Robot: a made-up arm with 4 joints. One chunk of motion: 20 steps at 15 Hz.
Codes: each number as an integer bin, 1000 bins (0 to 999) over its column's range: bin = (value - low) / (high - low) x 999, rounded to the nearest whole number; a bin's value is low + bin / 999 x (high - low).
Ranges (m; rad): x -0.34..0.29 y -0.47..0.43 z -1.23..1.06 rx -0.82..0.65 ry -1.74..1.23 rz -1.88..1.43
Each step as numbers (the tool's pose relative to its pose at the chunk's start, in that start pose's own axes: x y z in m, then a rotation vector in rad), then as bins.
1 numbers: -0.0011 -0.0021 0.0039 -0.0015 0.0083 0.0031
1 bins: 537 519 538 556 588 568
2 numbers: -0.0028 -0.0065 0.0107 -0.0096 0.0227 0.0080
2 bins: 535 514 541 551 593 570
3 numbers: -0.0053 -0.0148 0.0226 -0.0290 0.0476 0.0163
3 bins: 531 505 546 538 601 572
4 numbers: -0.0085 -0.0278 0.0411 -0.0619 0.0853 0.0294
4 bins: 526 491 555 515 614 576
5 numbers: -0.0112 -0.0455 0.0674 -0.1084 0.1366 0.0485
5 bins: 521 471 566 484 631 582
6 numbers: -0.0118 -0.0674 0.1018 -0.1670 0.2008 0.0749
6 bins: 520 447 581 444 653 590
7 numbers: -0.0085 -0.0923 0.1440 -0.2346 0.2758 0.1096
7 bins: 526 419 599 398 678 600
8 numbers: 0.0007 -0.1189 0.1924 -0.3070 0.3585 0.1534
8 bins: 540 390 621 349 706 614
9 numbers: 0.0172 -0.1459 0.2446 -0.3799 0.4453 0.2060
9 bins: 566 360 643 299 735 630
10 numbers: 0.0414 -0.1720 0.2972 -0.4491 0.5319 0.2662
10 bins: 605 331 666 252 764 648
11 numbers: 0.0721 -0.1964 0.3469 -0.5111 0.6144 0.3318
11 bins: 653 304 688 210 792 668
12 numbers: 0.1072 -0.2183 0.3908 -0.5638 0.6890 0.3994
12 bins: 709 279 707 174 817 688
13 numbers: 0.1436 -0.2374 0.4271 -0.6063 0.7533 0.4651
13 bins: 767 258 723 145 839 708
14 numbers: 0.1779 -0.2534 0.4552 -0.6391 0.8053 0.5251
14 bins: 821 240 735 123 856 726
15 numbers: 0.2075 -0.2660 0.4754 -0.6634 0.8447 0.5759
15 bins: 868 226 744 106 869 741
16 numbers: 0.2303 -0.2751 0.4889 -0.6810 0.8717 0.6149
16 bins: 904 216 750 94 878 753
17 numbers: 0.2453 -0.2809 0.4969 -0.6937 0.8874 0.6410
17 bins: 928 210 753 86 884 761
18 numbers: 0.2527 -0.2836 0.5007 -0.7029 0.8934 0.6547
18 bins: 940 207 755 80 886 765
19 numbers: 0.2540 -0.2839 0.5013 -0.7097 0.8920 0.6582
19 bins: 942 207 755 75 885 766
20 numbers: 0.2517 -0.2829 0.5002 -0.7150 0.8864 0.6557
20 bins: 938 208 755 71 883 765
